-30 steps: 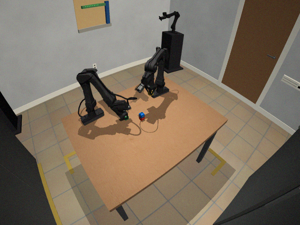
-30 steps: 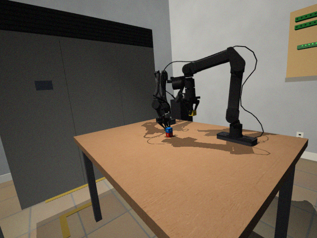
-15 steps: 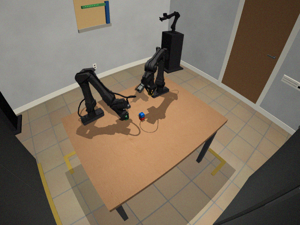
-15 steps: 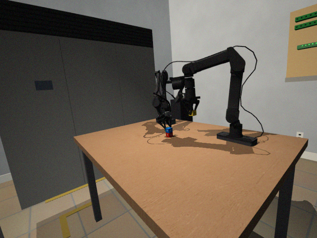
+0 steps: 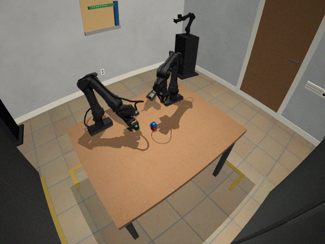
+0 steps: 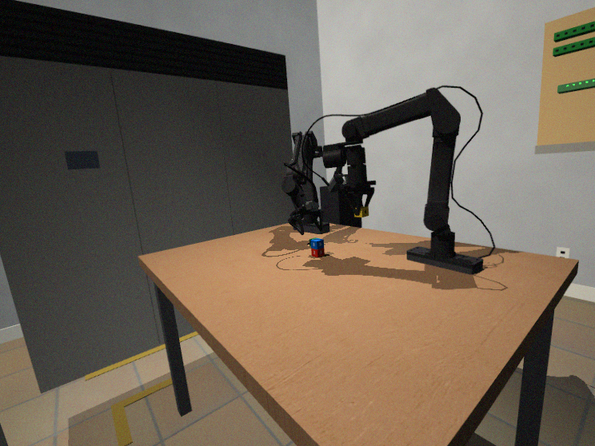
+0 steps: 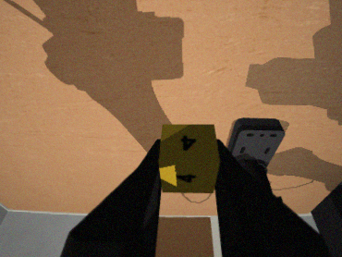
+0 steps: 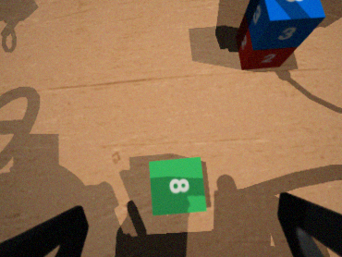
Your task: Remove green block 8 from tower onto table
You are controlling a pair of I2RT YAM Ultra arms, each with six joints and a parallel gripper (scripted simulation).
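My right gripper is now 10 mm to the right of the green block showing 8 and 50 mm above it. Round my right hand: yellow block showing 4: 20 mm behind, 260 mm to the left, 100 mm above.
The green block showing 8 is 24 cm to the right of my left hand, 14 cm below it and 2 cm ahead of it. Round my left hand: yellow block showing 4: right at my left hand.
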